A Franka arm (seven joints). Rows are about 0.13 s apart.
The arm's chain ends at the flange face. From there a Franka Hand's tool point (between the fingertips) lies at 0.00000 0.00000 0.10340 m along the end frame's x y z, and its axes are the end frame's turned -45 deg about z.
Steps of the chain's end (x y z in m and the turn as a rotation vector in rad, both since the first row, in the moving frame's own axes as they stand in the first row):
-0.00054, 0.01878, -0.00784, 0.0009, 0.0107, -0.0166
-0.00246, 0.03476, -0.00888, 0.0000, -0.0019, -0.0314
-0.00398, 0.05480, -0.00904, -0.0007, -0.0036, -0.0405
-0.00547, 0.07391, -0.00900, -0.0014, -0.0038, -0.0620
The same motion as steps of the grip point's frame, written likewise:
-0.01281, 0.01361, -0.00785, -0.0069, 0.0082, -0.0166
-0.02646, 0.02270, -0.00888, 0.0013, -0.0013, -0.0314
-0.04188, 0.03573, -0.00904, 0.0021, -0.0030, -0.0405
-0.05652, 0.04823, -0.00900, 0.0017, -0.0037, -0.0620

